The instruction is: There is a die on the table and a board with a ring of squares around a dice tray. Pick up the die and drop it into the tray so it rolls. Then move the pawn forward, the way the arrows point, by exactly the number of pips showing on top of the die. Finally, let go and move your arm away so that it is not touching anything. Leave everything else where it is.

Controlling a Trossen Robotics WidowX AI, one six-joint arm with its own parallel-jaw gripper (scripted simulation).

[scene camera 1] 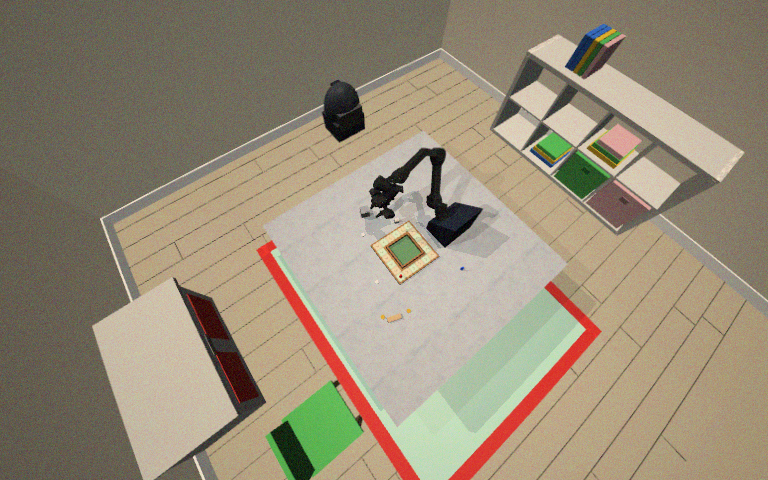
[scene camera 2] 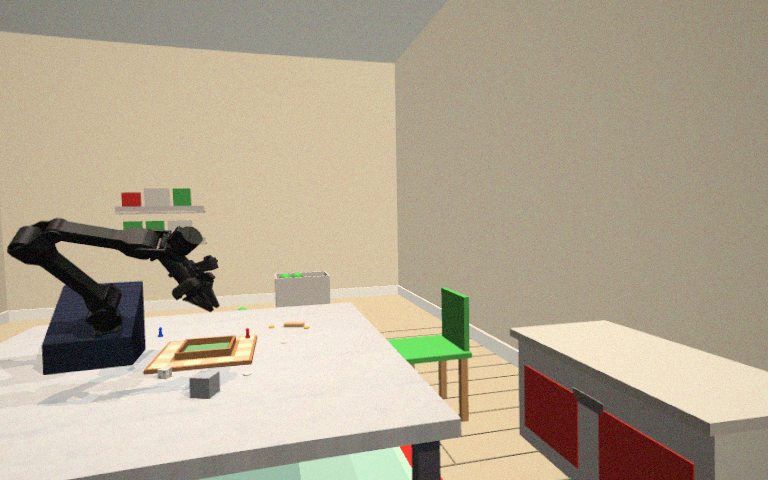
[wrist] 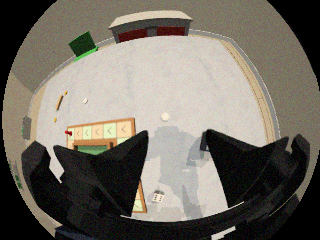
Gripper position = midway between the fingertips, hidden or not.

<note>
My gripper (scene camera 2: 215, 309) is open, holding nothing. Further things: a grey block (scene camera 2: 204, 385).
My gripper is seen too in the wrist view (wrist: 178, 134).
</note>
